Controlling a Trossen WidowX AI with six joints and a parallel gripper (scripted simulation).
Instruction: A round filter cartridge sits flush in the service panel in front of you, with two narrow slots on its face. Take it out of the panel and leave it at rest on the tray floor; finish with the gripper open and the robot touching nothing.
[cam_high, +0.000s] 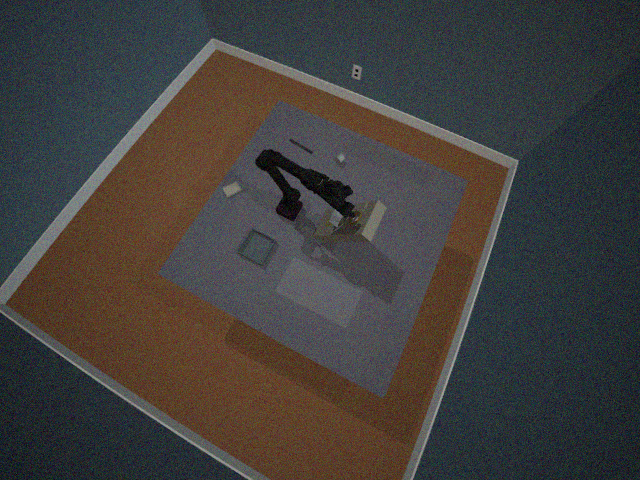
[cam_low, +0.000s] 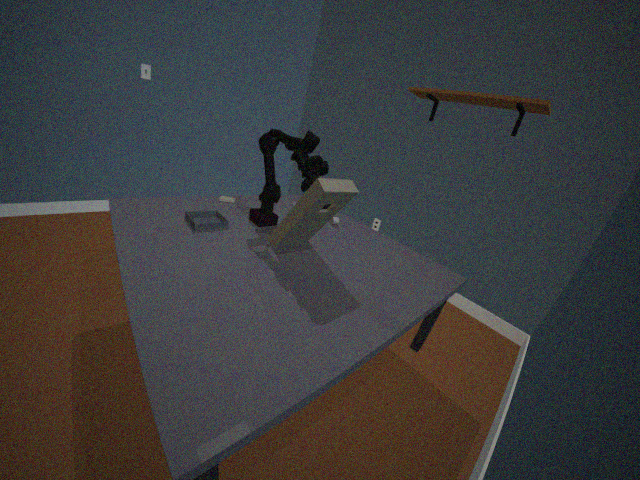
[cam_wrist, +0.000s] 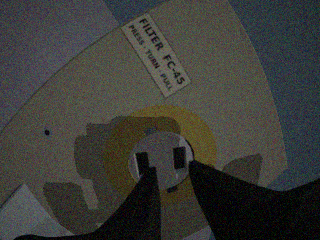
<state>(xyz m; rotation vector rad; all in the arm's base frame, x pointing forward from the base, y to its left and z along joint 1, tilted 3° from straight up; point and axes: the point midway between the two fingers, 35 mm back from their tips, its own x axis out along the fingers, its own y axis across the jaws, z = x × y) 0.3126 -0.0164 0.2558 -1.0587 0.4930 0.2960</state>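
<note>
Right now the white round filter cartridge is 2 cm ahead of my gripper tip and 2 cm below it. Round my gripper tip: cream service panel (2 cm behind, 10 cm below); then small cream block (71 cm behind, 3 cm to the right, 27 cm below); then dark square tray (41 cm behind, 27 cm to the right, 27 cm below).
</note>
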